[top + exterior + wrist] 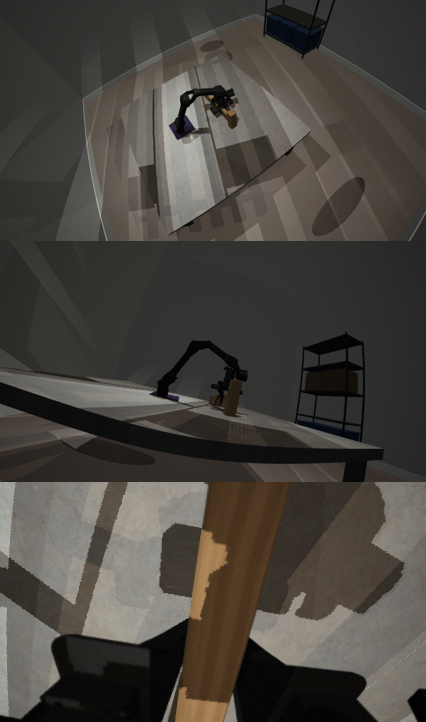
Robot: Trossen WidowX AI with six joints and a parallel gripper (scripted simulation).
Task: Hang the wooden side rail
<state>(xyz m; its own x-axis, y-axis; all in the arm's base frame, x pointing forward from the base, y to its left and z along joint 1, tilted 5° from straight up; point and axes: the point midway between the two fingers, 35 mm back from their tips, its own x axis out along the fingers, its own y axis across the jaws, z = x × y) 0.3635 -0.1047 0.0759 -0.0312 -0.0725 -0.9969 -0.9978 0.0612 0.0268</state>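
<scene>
Now: the wooden headboard post 130 mm to the right of my gripper tip, 40 mm above it and 10 mm behind it.
</scene>
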